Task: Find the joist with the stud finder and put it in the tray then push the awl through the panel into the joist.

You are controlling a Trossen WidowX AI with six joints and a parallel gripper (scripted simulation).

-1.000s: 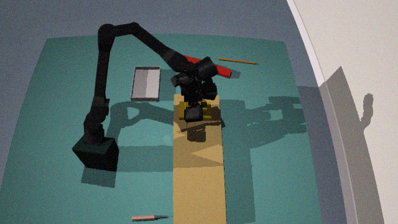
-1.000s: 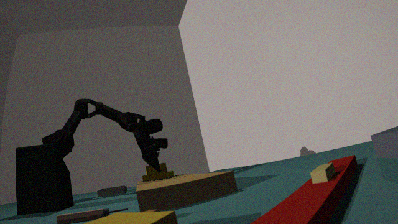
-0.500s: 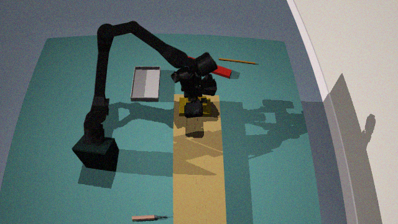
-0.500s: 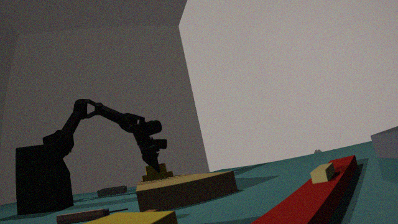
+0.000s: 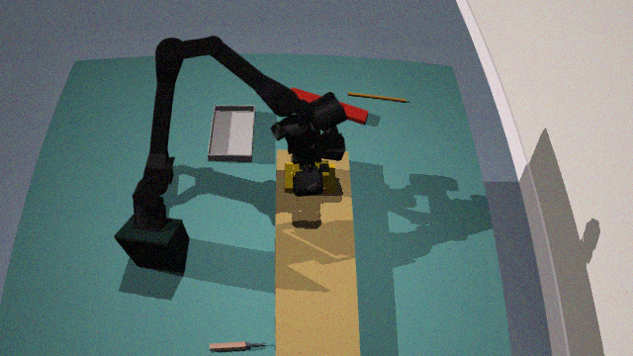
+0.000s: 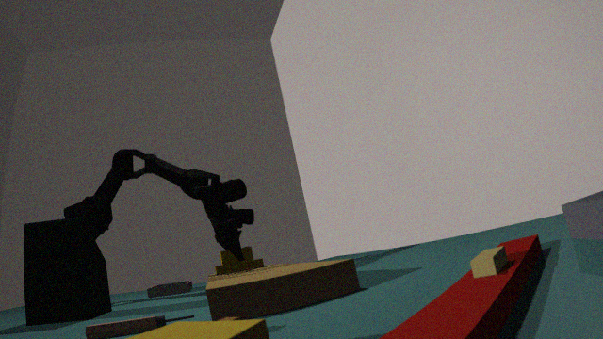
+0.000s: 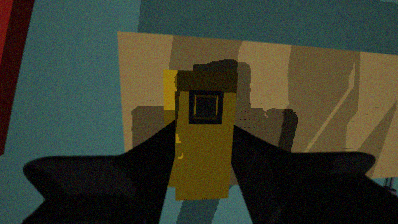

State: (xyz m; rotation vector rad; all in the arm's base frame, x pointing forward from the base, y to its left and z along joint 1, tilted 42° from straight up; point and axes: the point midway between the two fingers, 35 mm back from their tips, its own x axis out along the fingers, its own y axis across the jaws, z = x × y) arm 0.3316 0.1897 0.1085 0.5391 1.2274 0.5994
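Right now my gripper tip is 230 mm past the tray, 130 mm to the right of it and 50 mm above it. From my gripper tip the other things lie so: thin orange pencil (160 mm ahead, 330 mm to the left, 60 mm below); stud finder (20 mm above); square indicator (20 mm ahead, 30 mm above).
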